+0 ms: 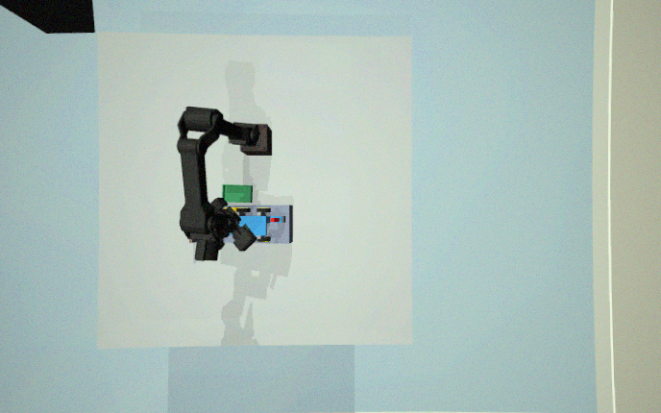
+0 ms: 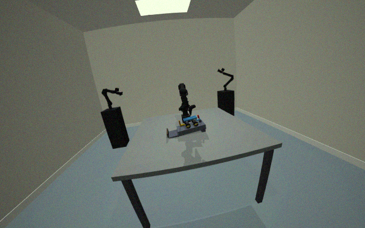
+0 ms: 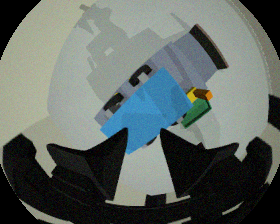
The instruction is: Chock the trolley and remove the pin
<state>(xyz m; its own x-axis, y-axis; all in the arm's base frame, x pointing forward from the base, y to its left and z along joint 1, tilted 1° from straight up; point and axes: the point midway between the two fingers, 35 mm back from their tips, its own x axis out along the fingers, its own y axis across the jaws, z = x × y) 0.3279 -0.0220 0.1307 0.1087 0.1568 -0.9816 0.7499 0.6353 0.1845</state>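
Now: gripper tip 1 cm past the red-headed stop pin, 11 cm to the right of it and 5 cm above it. The rest, counted from my gripper tip: yellow chock 5 cm behind, 8 cm to the right, 10 cm below; then grey ramp 1 cm ahead, 13 cm below; then blue trolley 1 cm ahead, 1 cm to the left, 7 cm below.
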